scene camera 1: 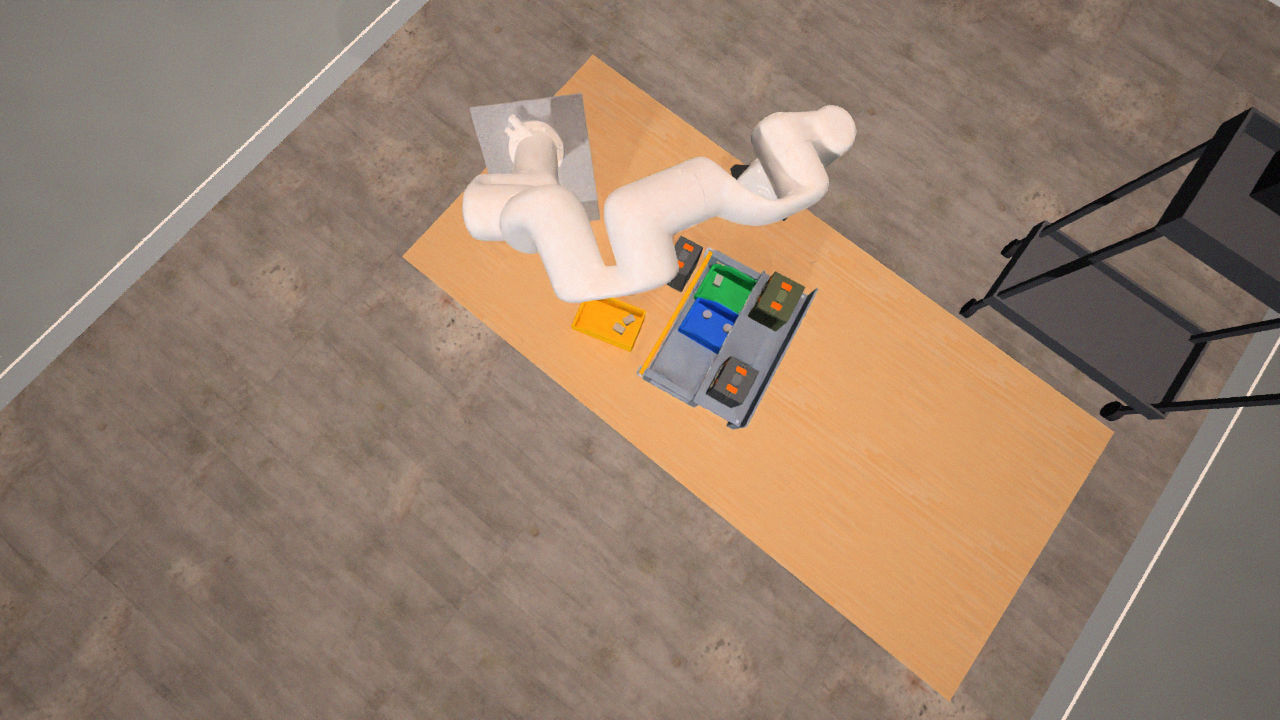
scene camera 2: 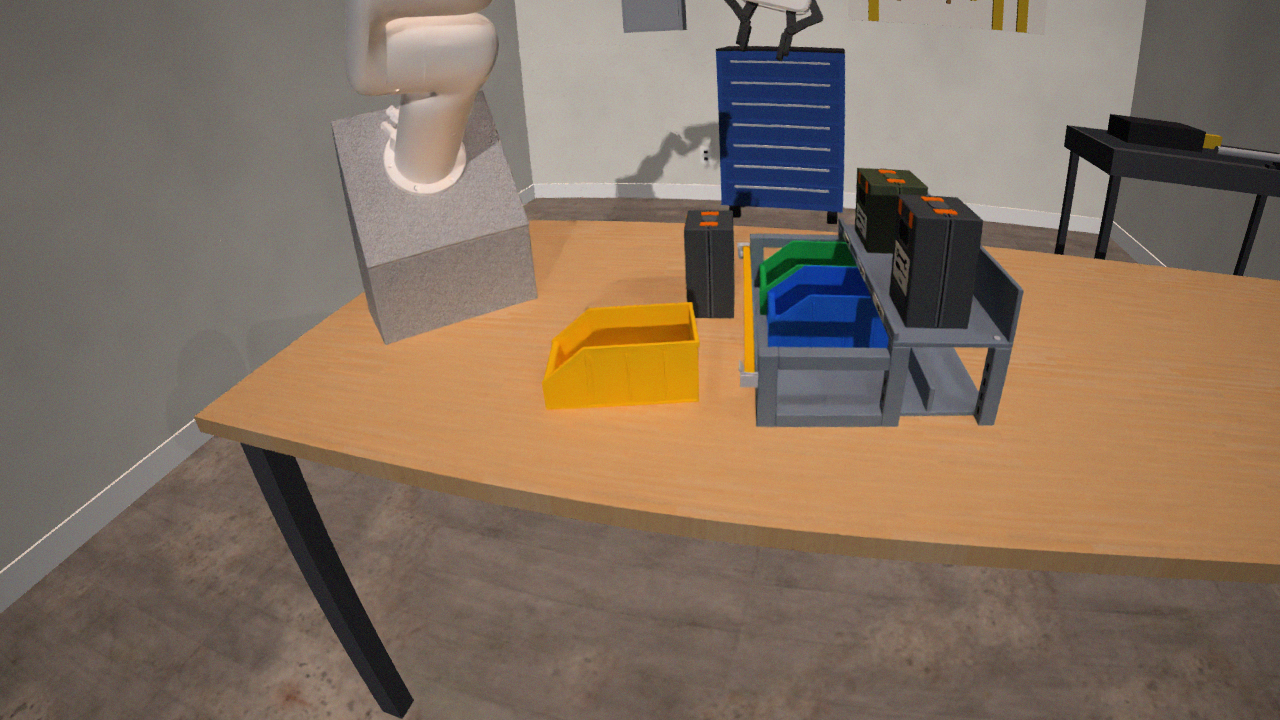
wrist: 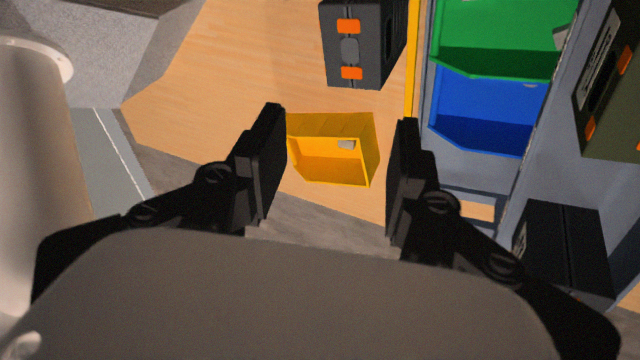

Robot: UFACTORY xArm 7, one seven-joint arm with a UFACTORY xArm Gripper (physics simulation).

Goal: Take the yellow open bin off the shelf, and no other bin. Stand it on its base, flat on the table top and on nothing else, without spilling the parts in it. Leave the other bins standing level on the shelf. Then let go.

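Frame: origin at the arm's base, x right, y back, z down, level; metres.
Where they show: gripper, fingertip midpoint: (scene camera 2: 760,55) (wrist: 338,140); arm's base at its link origin: (scene camera 1: 536,149) (scene camera 2: 424,159) (wrist: 10,60).
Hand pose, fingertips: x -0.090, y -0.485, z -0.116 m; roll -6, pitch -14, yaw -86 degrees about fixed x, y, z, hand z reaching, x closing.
Each offset is from my fingertips to the top centre of the thing. Level surfaces: height alone.
The yellow open bin {dx +0.292, dy +0.145, dz +0.280 m} (scene camera 1: 593,319) (scene camera 2: 626,371) (wrist: 330,167) stands upright on its base on the table top {dz +0.355 m} (scene camera 1: 859,465) (scene camera 2: 447,438), apart from the grey shelf (scene camera 1: 682,362) (scene camera 2: 827,360). Small grey parts lie in it. My gripper (scene camera 2: 763,44) (wrist: 338,140) is open and empty, high above the table and away from the bin. Its fingers are mostly hidden in scene camera 1. The green bin {dx +0.048, dy -0.083, dz +0.274 m} (scene camera 1: 735,291) (scene camera 2: 796,252) (wrist: 500,25) and the blue bin {dx +0.147, dy -0.100, dz +0.274 m} (scene camera 1: 702,331) (scene camera 2: 827,322) (wrist: 485,100) stand side by side on the shelf and look level.
A black case {dx +0.066, dy +0.071, dz +0.223 m} (scene camera 1: 685,264) (scene camera 2: 709,268) (wrist: 350,50) stands on the table beside the shelf's yellow rail. Another black case {dx +0.274, dy -0.198, dz +0.131 m} (scene camera 1: 733,383) (scene camera 2: 939,259) and an olive case {dx +0.043, dy -0.180, dz +0.158 m} (scene camera 1: 776,301) (scene camera 2: 886,210) stand on the upper shelf board. The arm's grey pedestal (scene camera 2: 447,277) is at the left.
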